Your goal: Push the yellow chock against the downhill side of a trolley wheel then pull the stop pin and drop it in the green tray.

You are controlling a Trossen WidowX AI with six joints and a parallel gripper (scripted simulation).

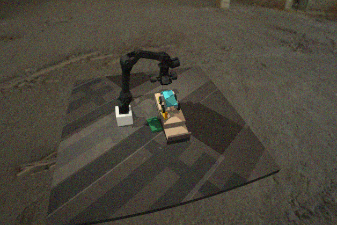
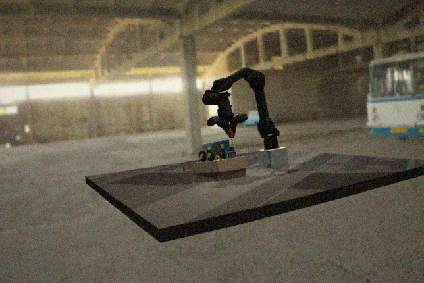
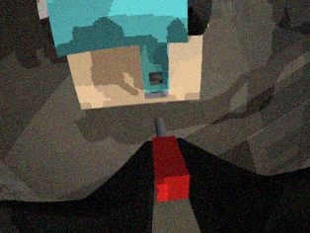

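The green tray lies 23 cm to the right of my gripper tip, 19 cm below it and 10 cm behind it. Round my gripper tip: red-headed stop pin: right at my gripper tip; teal trolley: 12 cm to the right, 7 cm below, 3 cm ahead; tan ramp: 13 cm below, 12 cm to the right, 3 cm ahead.
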